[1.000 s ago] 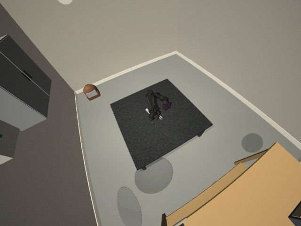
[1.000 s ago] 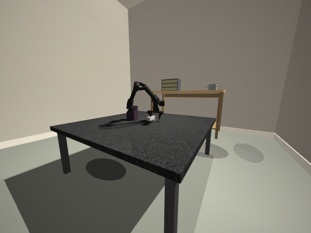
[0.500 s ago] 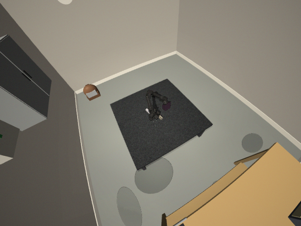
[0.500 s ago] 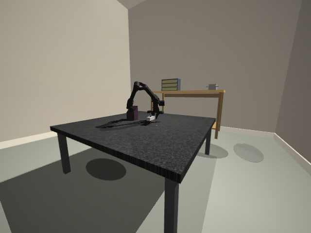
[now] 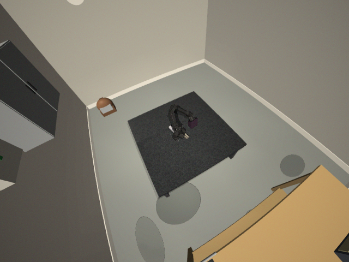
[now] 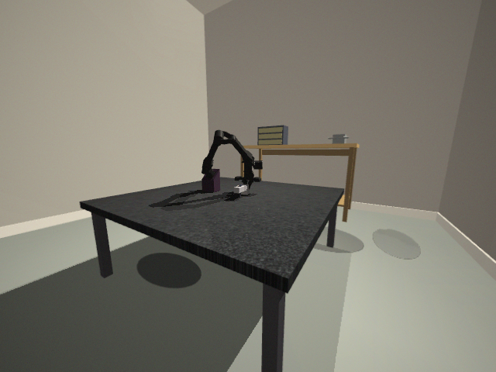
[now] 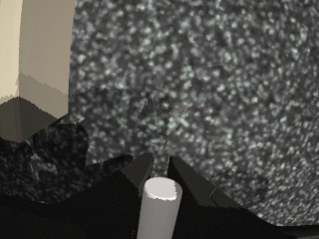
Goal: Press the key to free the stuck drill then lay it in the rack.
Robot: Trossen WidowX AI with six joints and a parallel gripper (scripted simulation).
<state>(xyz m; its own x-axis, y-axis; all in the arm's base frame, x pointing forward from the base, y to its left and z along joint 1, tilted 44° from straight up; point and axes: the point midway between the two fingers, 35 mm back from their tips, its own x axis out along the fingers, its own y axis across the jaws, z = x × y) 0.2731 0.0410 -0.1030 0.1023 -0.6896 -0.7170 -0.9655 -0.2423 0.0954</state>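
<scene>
Right now the drill is 50 mm to the right of my gripper tip, 40 mm above it and 10 mm ahead of it.
</scene>
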